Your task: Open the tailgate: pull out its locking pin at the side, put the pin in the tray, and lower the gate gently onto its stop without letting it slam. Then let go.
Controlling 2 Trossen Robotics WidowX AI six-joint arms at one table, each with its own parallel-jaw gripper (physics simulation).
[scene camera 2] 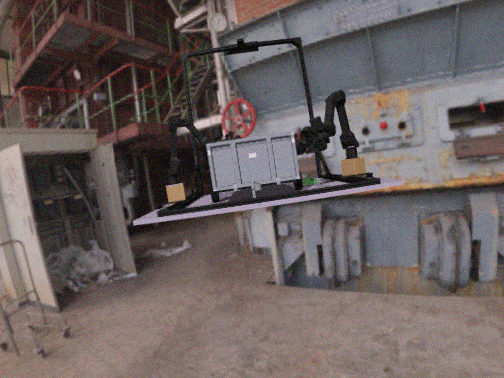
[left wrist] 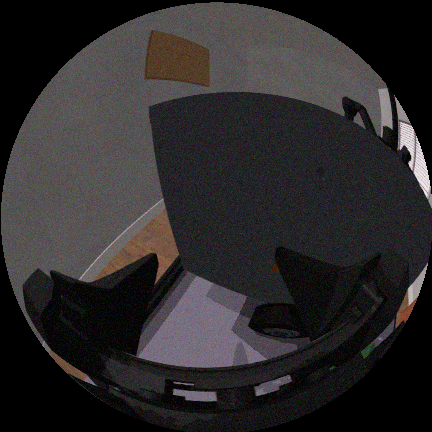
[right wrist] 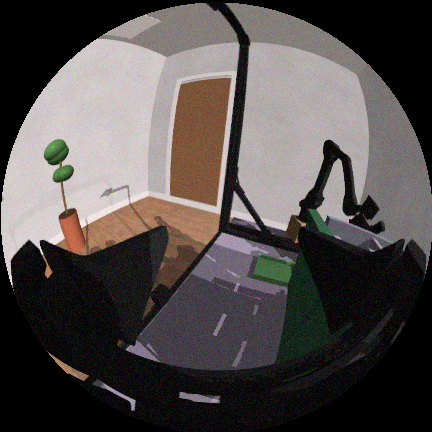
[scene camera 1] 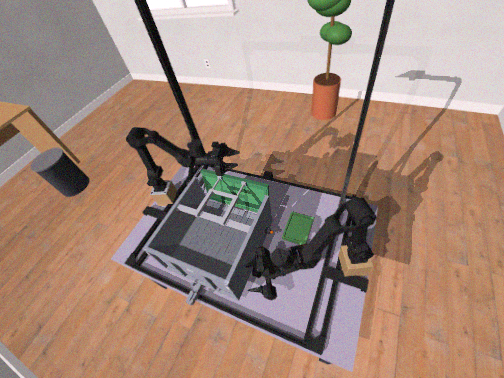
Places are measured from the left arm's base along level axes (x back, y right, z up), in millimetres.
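Pixels of known places: left gripper, between the fingertips: (scene camera 2: 299, 154) (left wrist: 217, 257) (scene camera 1: 247, 278); right gripper, between the fingertips: (right wrist: 236, 233) (scene camera 1: 238, 158); left arm's base, origin of its link: (scene camera 2: 352, 158) (right wrist: 303, 219) (scene camera 1: 357, 255); right arm's base, origin of its link: (scene camera 2: 174, 184) (scene camera 1: 160, 187).
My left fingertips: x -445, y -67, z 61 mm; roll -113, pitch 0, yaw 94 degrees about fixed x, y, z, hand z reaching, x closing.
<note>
Ahead of a thing's pixels: the offset from my left fingertips to its top centre. "spot": to the spot under its first point.
The green tailgate (scene camera 1: 257, 194) (right wrist: 306, 320) stands upright at the far end of the grey trailer box @(dx -142, dy +204, dz +112 mm) (scene camera 1: 166, 239) (scene camera 2: 252, 167) (left wrist: 250, 175). The locking pin cannot be made out. The green tray @(dx +241, dy +281, dz -156 mm) (scene camera 1: 298, 227) (right wrist: 272, 270) lies right of the trailer; no pin can be made out in it. My left gripper (scene camera 1: 250, 278) (scene camera 2: 300, 142) (left wrist: 217, 257) is open and empty, facing the trailer's side wall near its front end, away from the gate. My right gripper (scene camera 1: 237, 158) (right wrist: 236, 233) is open and empty, beyond and above the gate, whose panel shows behind one finger in the right wrist view.
Light crossbars @(spot: dx -109, dy +239, dz +95 mm) (scene camera 1: 215, 215) span the box near the gate. A black wheel @(dx +41, dy +95, dz -74 mm) (left wrist: 277, 320) is below the side wall, and a small orange part @(dx +80, dy +235, dz -53 mm) (scene camera 1: 271, 232) shows at that side. The trailer's coupling @(dx -249, dy -14, dz -95 mm) (scene camera 1: 194, 293) points to the near edge. Black posts (scene camera 1: 369, 95) (right wrist: 240, 115) rise from the table frame.
</note>
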